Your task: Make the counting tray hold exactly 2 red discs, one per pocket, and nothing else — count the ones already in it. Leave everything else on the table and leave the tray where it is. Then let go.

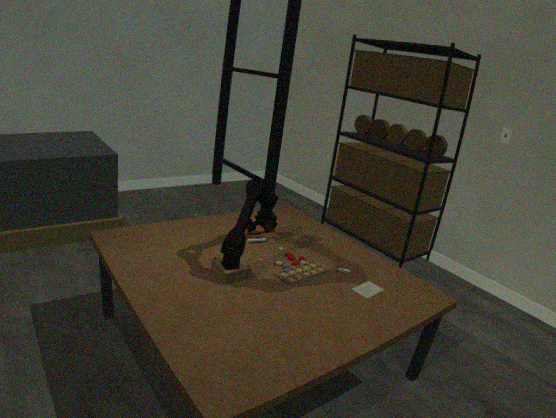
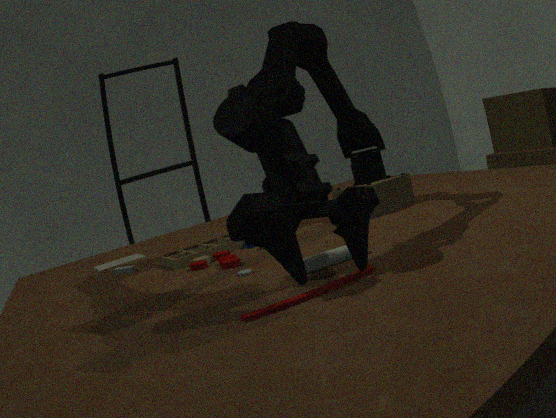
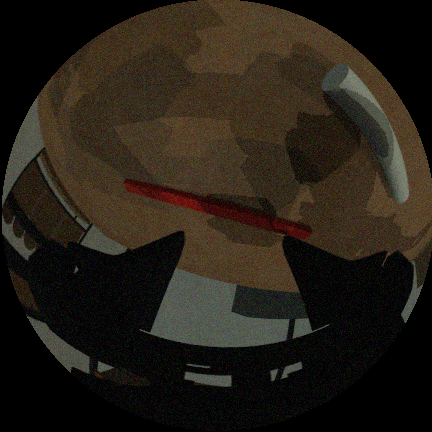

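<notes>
The counting tray (image 1: pixel 306 277) (image 2: pixel 172 262) is a light wooden grid of pockets; its pockets are too small and dark to tell what they hold. Several red discs lie close together on the table beside the tray, among them one red disc (image 1: pixel 289 256) (image 2: pixel 229 261) and another red disc (image 1: pixel 296 263) (image 2: pixel 198 265). A blue piece (image 1: pixel 286 267) (image 2: pixel 247 245) is at the tray's edge, with a tan piece (image 1: pixel 278 263) near it. My gripper (image 2: pixel 333 275) (image 3: pixel 234 238) is open and empty, low over the table by a red stick, away from the tray and discs.
The red stick (image 1: pixel 260 232) (image 2: pixel 300 298) (image 3: pixel 200 205) lies by my fingertips. A white cylinder (image 1: pixel 257 240) (image 2: pixel 327 257) (image 3: pixel 370 120) lies beside it. A small white piece (image 1: pixel 280 248) (image 2: pixel 244 272) lies near the discs. A white block (image 1: pixel 344 270) and a pale square (image 1: pixel 368 289) lie past the tray.
</notes>
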